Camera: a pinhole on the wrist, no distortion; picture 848 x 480 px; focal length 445.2 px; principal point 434.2 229.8 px. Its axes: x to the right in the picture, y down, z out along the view. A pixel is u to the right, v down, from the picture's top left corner.
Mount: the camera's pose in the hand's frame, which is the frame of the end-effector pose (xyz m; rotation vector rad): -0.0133 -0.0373 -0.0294 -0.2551 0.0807 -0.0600
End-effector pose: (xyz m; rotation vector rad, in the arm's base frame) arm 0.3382 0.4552 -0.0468 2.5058 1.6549 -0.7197
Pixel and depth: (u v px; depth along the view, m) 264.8 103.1 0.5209
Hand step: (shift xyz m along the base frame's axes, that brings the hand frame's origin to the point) -0.2704 -0.2859 -0.3896
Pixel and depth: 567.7 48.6 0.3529
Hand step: -0.1660 0.0400 -0.3299
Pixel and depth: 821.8 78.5 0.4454
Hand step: -0.1028 0.2679 -0.5093
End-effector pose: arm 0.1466 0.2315 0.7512 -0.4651 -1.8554 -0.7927
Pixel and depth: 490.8 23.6 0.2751
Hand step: -0.2508 0.1191 -0.0631
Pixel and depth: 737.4 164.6 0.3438
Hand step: -0.3070 0.1889 0.1426
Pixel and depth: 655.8 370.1 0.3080
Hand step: -0.1443 0.2438 0.1333
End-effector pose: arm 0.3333 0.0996 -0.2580 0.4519 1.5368 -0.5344
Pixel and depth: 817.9 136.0 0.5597
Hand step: 0.3635 -0.3550 -0.5093
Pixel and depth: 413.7 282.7 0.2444
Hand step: 0.1925 -0.0749 -0.0023
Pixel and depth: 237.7 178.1 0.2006
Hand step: 0.1438 -0.1030 0.0841
